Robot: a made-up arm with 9 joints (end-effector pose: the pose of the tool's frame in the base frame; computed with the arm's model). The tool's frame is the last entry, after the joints. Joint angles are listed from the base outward.
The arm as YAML. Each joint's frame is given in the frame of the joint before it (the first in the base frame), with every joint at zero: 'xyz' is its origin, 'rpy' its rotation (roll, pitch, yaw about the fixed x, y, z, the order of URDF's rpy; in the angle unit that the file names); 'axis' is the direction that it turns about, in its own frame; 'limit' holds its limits. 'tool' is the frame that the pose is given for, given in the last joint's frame.
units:
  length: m
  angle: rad
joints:
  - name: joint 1
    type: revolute
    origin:
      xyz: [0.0, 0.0, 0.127]
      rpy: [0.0, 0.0, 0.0]
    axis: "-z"
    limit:
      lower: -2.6
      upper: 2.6
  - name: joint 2
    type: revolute
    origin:
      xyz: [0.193, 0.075, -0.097]
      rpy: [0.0, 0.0, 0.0]
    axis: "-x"
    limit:
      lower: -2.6
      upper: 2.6
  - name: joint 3
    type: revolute
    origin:
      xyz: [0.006, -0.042, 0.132]
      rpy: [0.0, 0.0, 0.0]
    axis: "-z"
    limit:
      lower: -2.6
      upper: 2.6
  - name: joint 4
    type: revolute
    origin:
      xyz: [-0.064, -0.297, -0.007]
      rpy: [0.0, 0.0, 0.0]
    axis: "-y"
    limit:
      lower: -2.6
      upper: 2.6
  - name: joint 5
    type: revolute
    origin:
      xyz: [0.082, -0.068, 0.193]
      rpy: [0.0, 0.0, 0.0]
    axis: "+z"
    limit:
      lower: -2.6
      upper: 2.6
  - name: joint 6
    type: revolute
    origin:
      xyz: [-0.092, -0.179, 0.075]
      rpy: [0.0, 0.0, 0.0]
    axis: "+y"
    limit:
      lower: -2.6
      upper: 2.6
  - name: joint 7
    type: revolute
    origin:
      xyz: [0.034, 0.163, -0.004]
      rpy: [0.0, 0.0, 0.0]
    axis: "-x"
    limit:
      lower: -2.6
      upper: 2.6
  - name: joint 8
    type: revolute
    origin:
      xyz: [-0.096, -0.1, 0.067]
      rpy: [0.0, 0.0, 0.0]
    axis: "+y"
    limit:
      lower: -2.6
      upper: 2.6
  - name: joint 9
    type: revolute
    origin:
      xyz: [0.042, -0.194, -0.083]
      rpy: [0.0, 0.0, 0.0]
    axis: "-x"
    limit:
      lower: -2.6
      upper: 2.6
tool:
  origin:
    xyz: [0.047, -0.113, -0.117]
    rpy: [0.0, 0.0, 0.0]
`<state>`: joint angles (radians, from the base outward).
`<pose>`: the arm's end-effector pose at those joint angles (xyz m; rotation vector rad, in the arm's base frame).
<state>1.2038 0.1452 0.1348 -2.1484 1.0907 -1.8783 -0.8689 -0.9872 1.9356</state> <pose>-0.4242 -0.1992 -0.2981 0.1846 0.8711 -2.5164</pose>
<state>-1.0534 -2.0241 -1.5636 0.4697 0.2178 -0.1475 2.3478 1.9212 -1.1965</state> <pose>0.1459 0.4540 -0.6081 1.8456 1.1989 -0.3870</pose>
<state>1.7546 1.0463 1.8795 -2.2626 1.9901 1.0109 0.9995 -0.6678 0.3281</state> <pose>-0.2467 -0.1158 0.0049 -0.7772 -0.4754 -0.8568</pose>
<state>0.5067 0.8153 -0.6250 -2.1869 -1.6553 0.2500 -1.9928 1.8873 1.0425</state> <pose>-0.0851 -0.1171 0.1952 -0.0769 1.7577 -1.1485</pose>
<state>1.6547 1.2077 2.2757 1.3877 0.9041 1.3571 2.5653 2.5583 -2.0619</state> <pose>0.3308 -0.2820 -0.5381 1.7249 -0.3421 -0.8549</pose>
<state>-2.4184 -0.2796 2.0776 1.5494 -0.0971 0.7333 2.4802 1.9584 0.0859</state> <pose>-0.7675 -0.0840 0.2759 -0.8521 0.4481 -2.1657</pose>
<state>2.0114 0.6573 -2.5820 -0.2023 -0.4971 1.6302 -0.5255 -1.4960 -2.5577</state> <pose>0.3374 -0.7431 0.1142 2.2886 -0.1106 -1.2794</pose>
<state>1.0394 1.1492 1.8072 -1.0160 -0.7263 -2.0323 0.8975 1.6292 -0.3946</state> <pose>0.3120 0.3436 -0.1702 0.5823 0.8083 1.7612</pose>
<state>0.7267 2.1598 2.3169 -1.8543 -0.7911 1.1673 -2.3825 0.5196 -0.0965</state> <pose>0.1926 -0.0203 0.2825 -1.4152 2.1155 -0.2398</pose>
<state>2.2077 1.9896 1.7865 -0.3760 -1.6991 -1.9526 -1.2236 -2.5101 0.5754</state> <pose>0.5565 -0.0215 -0.4847 -0.6352 0.4685 2.5010</pose>
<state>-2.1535 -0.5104 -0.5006 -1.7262 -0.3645 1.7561 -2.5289 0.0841 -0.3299</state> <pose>-0.3152 0.2105 0.0948 -0.3584 0.0700 -0.5115</pose>
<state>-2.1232 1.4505 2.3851 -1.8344 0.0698 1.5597 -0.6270 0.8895 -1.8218</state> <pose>-0.0332 -0.4742 0.0136 -0.0360 -2.3625 1.8626</pose>
